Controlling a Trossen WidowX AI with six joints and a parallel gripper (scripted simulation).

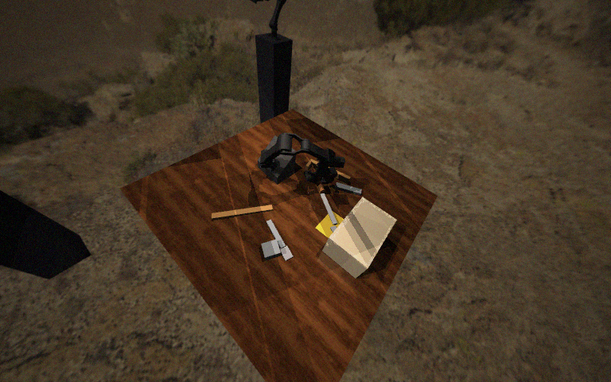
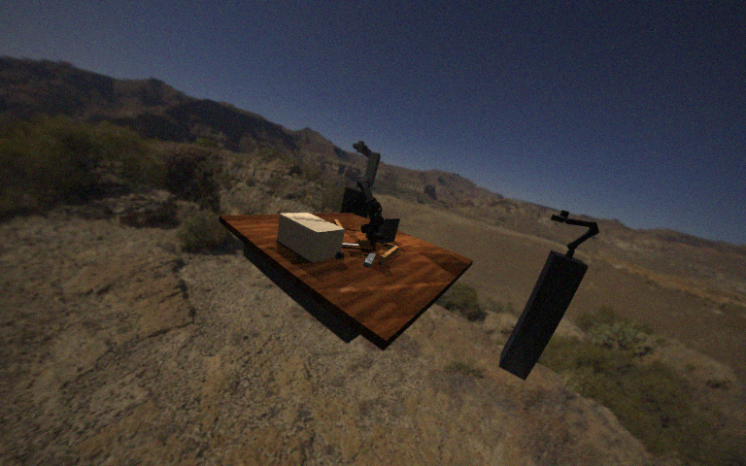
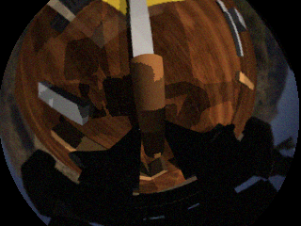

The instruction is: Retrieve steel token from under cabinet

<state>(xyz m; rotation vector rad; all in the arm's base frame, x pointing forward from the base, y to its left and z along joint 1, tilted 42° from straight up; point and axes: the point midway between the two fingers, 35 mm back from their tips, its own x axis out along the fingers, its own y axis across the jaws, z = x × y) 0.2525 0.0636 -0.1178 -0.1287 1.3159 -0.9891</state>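
The grey bar is 15 cm ahead of my gripper tip, 12 cm to the left of it and 2 cm below it. Also, from my gripper tip: steel token 24 cm ahead, 17 cm to the right, 2 cm below; then wooden stick 43 cm to the right, 16 cm behind, 2 cm below; then grey scraper 41 cm to the right, 10 cm ahead, 2 cm below.
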